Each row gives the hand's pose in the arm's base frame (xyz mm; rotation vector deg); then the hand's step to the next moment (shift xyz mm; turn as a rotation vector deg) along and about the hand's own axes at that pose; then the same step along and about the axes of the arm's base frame.
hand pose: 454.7 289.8 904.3 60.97 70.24 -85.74
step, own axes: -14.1 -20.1 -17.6 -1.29 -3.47 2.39
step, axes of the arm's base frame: -15.1 21.1 15.5 -3.26 -1.85 2.32
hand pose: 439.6 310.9 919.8 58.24 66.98 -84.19
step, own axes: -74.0 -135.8 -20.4 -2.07 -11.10 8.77
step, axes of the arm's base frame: -118.6 43.6 91.4 -10.86 -7.39 5.64
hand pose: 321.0 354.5 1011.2 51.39 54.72 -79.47
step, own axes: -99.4 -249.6 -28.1 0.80 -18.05 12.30
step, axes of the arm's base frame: -246.2 62.5 91.8 -17.85 -11.76 4.57
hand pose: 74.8 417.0 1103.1 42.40 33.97 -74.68
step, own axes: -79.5 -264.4 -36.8 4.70 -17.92 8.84
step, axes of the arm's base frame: -273.6 52.1 -3.0 -16.96 -11.55 -0.56
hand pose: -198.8 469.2 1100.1 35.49 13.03 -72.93
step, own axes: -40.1 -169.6 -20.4 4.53 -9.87 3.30
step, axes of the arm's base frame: -167.6 17.2 -49.1 -8.49 -7.09 -2.54
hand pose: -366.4 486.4 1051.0 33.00 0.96 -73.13
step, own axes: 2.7 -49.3 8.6 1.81 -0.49 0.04
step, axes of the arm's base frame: -46.2 -14.3 -13.0 0.11 -1.72 -0.74
